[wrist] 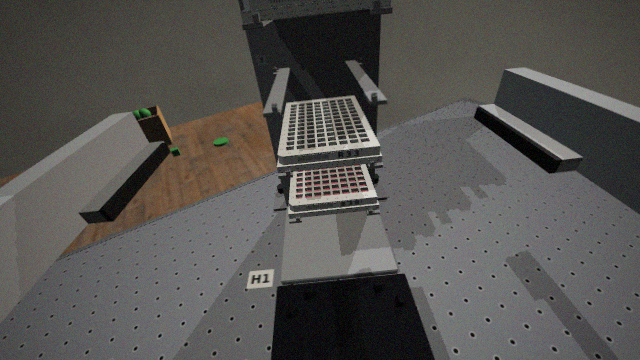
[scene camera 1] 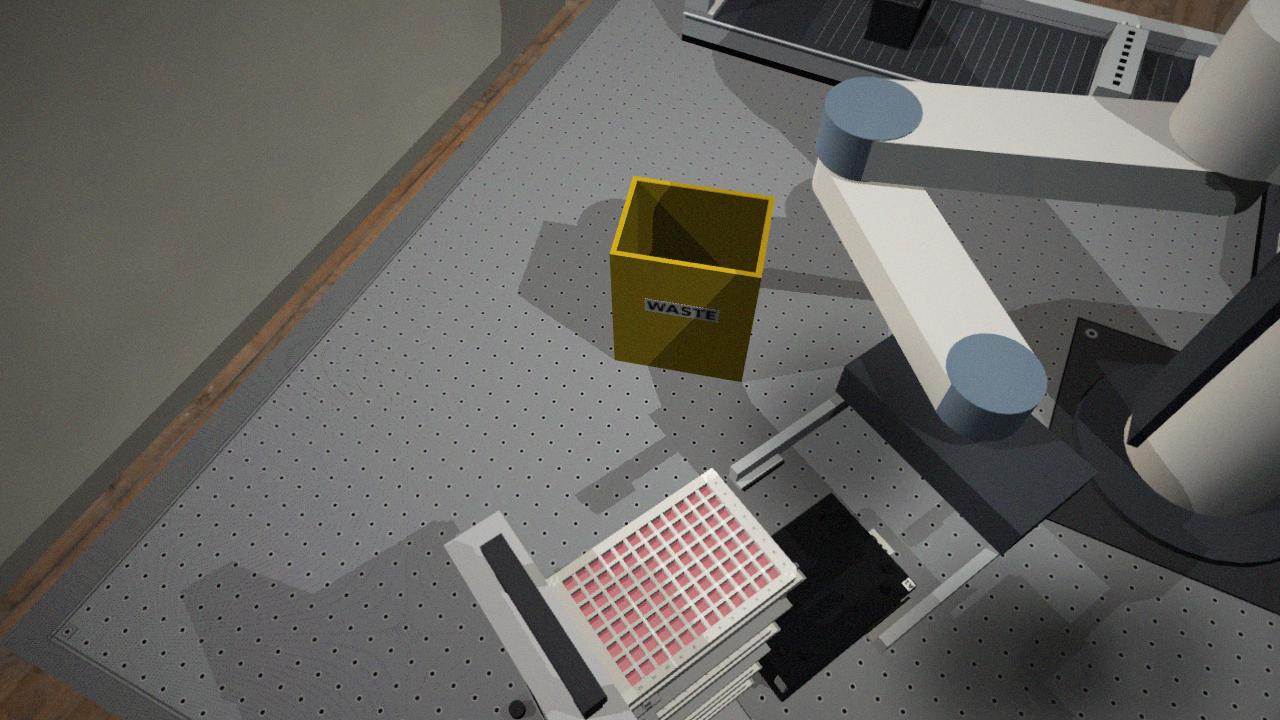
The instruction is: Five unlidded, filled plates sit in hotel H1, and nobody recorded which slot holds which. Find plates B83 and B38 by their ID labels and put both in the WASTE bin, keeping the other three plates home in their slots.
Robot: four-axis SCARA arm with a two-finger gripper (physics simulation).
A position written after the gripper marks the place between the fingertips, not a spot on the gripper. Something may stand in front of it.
Observation:
In view: the gripper (scene camera 1: 801, 555) and a plate B38 (wrist: 345, 189).

